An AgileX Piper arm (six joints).
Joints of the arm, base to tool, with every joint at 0 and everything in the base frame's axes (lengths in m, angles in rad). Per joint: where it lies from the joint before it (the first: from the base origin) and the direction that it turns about. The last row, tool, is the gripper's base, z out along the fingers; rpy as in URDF.
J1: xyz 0 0 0.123 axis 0 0 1
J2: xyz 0 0 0 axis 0 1 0
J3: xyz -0.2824 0 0.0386 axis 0 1 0
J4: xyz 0.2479 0 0.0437 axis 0.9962 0 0.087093
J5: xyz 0 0 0 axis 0 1 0
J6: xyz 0.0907 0 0.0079 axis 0.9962 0 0.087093
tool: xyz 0 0 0 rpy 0 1.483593 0
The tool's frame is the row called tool.
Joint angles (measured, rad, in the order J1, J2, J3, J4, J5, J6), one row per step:
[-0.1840 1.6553 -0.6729 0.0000 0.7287 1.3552]
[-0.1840 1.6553 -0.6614 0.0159 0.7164 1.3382]
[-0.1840 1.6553 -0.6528 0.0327 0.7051 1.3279]
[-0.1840 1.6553 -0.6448 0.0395 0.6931 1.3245]
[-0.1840 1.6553 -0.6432 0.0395 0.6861 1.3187]
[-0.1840 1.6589 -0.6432 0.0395 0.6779 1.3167]
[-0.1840 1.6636 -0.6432 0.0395 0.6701 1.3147]
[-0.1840 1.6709 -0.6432 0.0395 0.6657 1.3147]
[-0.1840 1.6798 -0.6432 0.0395 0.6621 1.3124]
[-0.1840 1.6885 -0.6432 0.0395 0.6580 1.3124]
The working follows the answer.
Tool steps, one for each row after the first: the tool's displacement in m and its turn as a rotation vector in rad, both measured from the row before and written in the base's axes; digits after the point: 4 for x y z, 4 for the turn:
[-0.0018 0.0013 -0.0020 0.0103 -0.0028 0.0045]
[-0.0011 0.0012 -0.0015 0.0099 -0.0048 -0.0032]
[-0.0010 0.0006 -0.0014 0.0031 -0.0047 -0.0023]
[0.0002 -0.0001 -0.0003 -0.0010 -0.0055 0.0056]
[0.0007 -0.0002 -0.0008 -0.0010 -0.0045 0.0018]
[0.0007 -0.0002 -0.0011 -0.0008 -0.0031 0.0018]
[0.0004 -0.0001 -0.0017 0.0004 0.0029 -0.0001]
[0.0003 -0.0001 -0.0021 0.0009 0.0052 0.0022]
[0.0003 -0.0001 -0.0020 0.0007 0.0045 -0.0001]

Tool pose at each row, in the base's axes (x y z in m, rotation vector in rad; rounded; the steps above come from the unrounded poses):
[0.2275 -0.0423 0.1283 -2.1550 -2.2242 0.0455]
[0.2257 -0.0410 0.1263 -2.1464 -2.2258 0.0310]
[0.2245 -0.0398 0.1248 -2.1472 -2.2203 0.0147]
[0.2235 -0.0393 0.1234 -2.1504 -2.2189 0.0061]
[0.2237 -0.0393 0.1232 -2.1473 -2.2283 0.0016]
[0.2244 -0.0395 0.1223 -2.1480 -2.2332 -0.0021]
[0.2251 -0.0396 0.1212 -2.1478 -2.2371 -0.0045]
[0.2255 -0.0397 0.1195 -2.1463 -2.2353 -0.0018]
[0.2258 -0.0398 0.1175 -2.1409 -2.2345 0.0028]
[0.2261 -0.0398 0.1155 -2.1385 -2.2316 0.0068]

